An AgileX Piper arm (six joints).
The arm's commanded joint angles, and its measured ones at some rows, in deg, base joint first. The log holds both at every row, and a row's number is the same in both.
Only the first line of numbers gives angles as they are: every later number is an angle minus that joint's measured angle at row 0.
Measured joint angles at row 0:
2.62, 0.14, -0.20, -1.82, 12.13, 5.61
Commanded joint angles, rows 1 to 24:
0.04, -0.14, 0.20, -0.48, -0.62, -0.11
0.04, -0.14, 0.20, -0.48, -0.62, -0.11
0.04, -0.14, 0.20, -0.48, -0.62, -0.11
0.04, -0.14, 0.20, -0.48, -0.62, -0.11
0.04, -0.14, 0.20, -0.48, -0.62, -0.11
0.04, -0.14, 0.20, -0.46, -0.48, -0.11
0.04, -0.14, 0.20, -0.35, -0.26, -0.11
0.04, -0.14, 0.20, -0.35, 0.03, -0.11
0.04, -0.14, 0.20, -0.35, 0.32, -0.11
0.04, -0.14, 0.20, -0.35, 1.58, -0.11
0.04, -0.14, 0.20, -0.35, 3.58, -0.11
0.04, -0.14, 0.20, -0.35, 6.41, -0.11
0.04, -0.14, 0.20, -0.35, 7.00, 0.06
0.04, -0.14, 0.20, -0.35, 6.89, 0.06
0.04, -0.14, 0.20, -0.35, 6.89, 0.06
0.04, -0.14, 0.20, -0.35, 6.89, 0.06
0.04, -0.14, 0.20, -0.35, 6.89, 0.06
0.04, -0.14, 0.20, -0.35, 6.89, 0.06
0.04, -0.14, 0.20, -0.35, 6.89, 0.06
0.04, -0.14, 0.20, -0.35, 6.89, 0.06
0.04, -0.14, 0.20, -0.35, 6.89, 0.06
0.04, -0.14, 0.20, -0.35, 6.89, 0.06
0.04, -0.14, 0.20, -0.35, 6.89, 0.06
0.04, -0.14, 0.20, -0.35, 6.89, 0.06
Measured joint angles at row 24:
0.00, 0.00, 0.00, 0.00, 7.12, 0.00
